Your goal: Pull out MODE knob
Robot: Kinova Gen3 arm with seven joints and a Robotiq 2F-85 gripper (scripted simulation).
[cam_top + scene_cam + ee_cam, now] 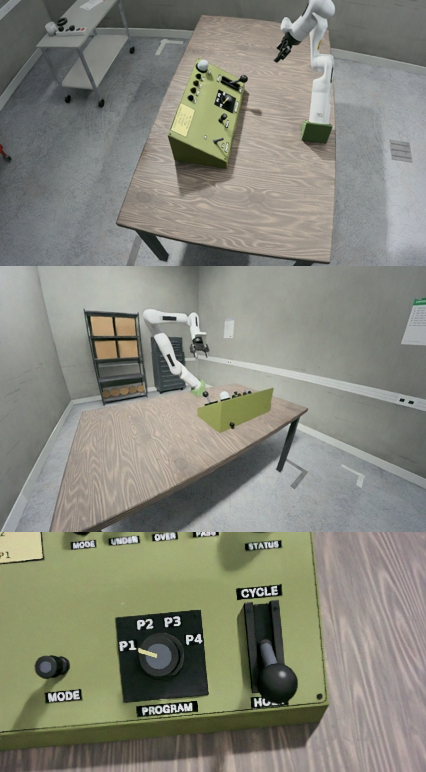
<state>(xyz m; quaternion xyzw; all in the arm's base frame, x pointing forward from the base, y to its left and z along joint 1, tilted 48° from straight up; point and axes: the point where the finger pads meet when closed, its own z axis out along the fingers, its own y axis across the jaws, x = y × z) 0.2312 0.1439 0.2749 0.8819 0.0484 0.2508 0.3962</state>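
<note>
My hand is 220 mm short of the black mode knob, 170 mm to the right of it and 270 mm above it. The rest, counted from my hand: rotary selector: 220 mm ahead, 60 mm to the left, 270 mm below; ball-topped slider lever: 190 mm ahead, 70 mm to the right, 260 mm below; toggle: 220 mm ahead, 290 mm to the left, 270 mm below.
</note>
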